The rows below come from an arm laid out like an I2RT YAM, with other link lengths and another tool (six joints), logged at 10 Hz.
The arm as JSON. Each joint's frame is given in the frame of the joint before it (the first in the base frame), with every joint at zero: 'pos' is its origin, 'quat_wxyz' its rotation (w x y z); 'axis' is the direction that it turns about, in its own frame. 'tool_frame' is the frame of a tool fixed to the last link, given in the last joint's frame.
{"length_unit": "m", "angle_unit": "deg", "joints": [
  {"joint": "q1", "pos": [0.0, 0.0, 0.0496], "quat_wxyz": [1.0, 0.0, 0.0, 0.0], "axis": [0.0, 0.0, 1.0]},
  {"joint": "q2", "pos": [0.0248, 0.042, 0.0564], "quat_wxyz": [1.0, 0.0, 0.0, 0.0], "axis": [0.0, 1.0, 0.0]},
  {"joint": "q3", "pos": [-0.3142, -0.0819, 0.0], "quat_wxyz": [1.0, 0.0, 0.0, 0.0], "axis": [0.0, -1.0, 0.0]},
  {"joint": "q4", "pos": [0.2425, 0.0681, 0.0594], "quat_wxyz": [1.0, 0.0, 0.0, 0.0], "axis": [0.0, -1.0, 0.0]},
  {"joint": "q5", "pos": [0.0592, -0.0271, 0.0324], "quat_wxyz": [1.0, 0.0, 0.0, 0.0], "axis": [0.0, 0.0, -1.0]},
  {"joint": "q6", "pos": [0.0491, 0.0, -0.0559], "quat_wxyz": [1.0, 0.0, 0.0, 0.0], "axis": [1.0, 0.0, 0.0]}
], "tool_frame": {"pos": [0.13, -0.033, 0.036], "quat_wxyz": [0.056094, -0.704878, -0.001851, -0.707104]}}
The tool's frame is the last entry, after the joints.
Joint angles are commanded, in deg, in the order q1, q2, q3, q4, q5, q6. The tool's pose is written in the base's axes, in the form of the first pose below.
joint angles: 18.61 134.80 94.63 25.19 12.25 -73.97
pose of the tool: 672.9 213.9 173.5 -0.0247 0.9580 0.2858 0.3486 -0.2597 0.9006
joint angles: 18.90 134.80 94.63 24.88 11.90 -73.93
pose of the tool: 671.3 218.3 172.2 -0.0334 0.9575 0.2864 0.3565 -0.2563 0.8985
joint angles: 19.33 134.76 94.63 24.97 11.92 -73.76
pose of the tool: 669.7 223.2 173.2 -0.0401 0.9563 0.2897 0.3565 -0.2572 0.8982
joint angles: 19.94 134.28 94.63 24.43 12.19 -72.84
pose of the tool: 666.8 228.5 177.1 -0.0412 0.9521 0.3030 0.3592 -0.2689 0.8937
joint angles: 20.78 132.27 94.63 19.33 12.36 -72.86
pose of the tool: 656.9 235.2 179.9 -0.0378 0.9575 0.2860 0.4068 -0.2467 0.8796
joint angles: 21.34 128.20 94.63 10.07 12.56 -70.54
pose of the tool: 639.9 233.4 191.0 -0.0047 0.9565 0.2917 0.4816 -0.2534 0.8389
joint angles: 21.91 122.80 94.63 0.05 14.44 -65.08
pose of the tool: 618.4 221.3 215.2 0.0770 0.9410 0.3294 0.5293 -0.3186 0.7864
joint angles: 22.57 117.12 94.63 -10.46 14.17 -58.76
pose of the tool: 589.1 212.9 238.9 0.1444 0.9133 0.3808 0.5820 -0.3896 0.7138
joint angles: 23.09 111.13 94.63 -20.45 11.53 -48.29
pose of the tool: 555.3 204.2 265.5 0.2340 0.8382 0.4926 0.6180 -0.5194 0.5902
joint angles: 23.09 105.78 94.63 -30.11 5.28 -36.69
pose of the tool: 518.0 198.7 282.2 0.3382 0.7225 0.6031 0.6578 -0.6398 0.3975
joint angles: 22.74 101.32 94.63 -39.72 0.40 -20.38
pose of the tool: 481.4 181.7 287.3 0.5370 0.5236 0.6615 0.6017 -0.7873 0.1347
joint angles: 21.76 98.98 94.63 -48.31 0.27 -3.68
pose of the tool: 453.5 148.3 276.7 0.7430 0.2830 0.6065 0.4038 -0.9122 -0.0690
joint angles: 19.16 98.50 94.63 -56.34 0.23 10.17
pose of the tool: 429.0 108.4 256.0 0.8755 0.0379 0.4817 0.1478 -0.9701 -0.1923
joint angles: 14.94 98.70 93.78 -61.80 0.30 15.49
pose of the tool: 411.9 67.2 237.2 0.9216 -0.1062 0.3733 -0.0298 -0.9784 -0.2048
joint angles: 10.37 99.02 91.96 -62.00 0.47 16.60
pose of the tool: 409.5 32.0 223.8 0.9212 -0.1957 0.3364 -0.1344 -0.9711 -0.1970
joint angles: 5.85 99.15 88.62 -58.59 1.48 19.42
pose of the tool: 410.7 -4.8 208.5 0.8877 -0.3149 0.3358 -0.2603 -0.9450 -0.1980
